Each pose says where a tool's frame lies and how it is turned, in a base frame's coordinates. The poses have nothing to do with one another.
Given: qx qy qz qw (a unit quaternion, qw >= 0); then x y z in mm.
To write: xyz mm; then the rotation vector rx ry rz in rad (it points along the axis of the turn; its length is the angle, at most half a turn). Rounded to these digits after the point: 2 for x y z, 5 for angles.
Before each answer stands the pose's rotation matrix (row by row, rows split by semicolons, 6 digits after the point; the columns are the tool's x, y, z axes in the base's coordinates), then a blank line. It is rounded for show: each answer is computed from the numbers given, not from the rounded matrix.
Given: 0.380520 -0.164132 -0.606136 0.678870 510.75 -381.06 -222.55
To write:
0.211320 0.698064 -0.684142; -0.947886 -0.024393 -0.317675; -0.238445 0.715620 0.656530

510.75 -381.06 -222.55 0.85465 -0.36864 -1.36138
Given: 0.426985 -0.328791 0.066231 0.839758 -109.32 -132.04 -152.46
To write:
0.775020 -0.392014 -0.495651; -0.169542 0.626594 -0.760681; 0.608769 0.673576 0.419160

-109.32 -132.04 -152.46 0.90272 -0.69512 0.14002
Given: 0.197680 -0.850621 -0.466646 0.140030 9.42 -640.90 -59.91
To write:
-0.882628 -0.205613 -0.422718; -0.466990 0.486328 0.738515; 0.053732 0.849240 -0.525266

9.42 -640.90 -59.91 0.57111 -2.45751 -1.34817
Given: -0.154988 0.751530 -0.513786 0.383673 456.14 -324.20 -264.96
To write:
-0.657547 0.161295 0.735945; -0.627208 0.424005 -0.653322; -0.417422 -0.891181 -0.177638

456.14 -324.20 -264.96 -0.39509 1.91576 -1.30971
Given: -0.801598 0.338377 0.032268 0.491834 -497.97 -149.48 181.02
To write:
0.768920 -0.574226 0.281119; -0.510744 -0.287201 0.810344; -0.384582 -0.766669 -0.514116

-497.97 -149.48 181.02 -1.94552 0.82126 0.07832
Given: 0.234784 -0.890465 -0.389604 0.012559 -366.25 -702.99 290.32
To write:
-0.889438 -0.408348 -0.205312; -0.427920 0.586171 0.687960; -0.160579 0.699754 -0.696102

-366.25 -702.99 290.32 0.73176 -2.77533 -1.21429
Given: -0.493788 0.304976 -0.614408 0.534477 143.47 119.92 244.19
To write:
0.058985 0.355587 0.932780; -0.957961 -0.242648 0.153077; 0.280769 -0.902596 0.326326

143.47 119.92 244.19 -1.17655 0.72667 -1.46395
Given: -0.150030 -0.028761 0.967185 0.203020 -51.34 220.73 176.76
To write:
-0.872548 -0.384086 -0.301892; 0.401346 -0.915911 0.005284; -0.278535 -0.116553 0.953328

-51.34 220.73 176.76 -0.41871 -0.08027 2.69925
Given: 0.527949 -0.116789 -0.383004 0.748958 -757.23 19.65 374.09
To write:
0.679337 0.450391 -0.579353; -0.697025 0.149156 -0.701362; -0.229473 0.880285 0.415260

-757.23 19.65 374.09 1.15420 -0.25532 -0.83732
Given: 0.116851 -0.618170 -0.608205 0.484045 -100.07 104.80 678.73
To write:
-0.504093 0.444329 -0.740582; -0.733264 0.232866 0.638825; 0.456305 0.865069 0.208424

-100.07 104.80 678.73 0.28457 -1.50547 -1.48120
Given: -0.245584 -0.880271 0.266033 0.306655 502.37 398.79 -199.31
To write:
-0.691302 0.269200 -0.670546; 0.595522 0.737830 -0.317743; 0.409212 -0.618982 -0.670378

502.37 398.79 -199.31 -0.64974 -2.32894 0.70385
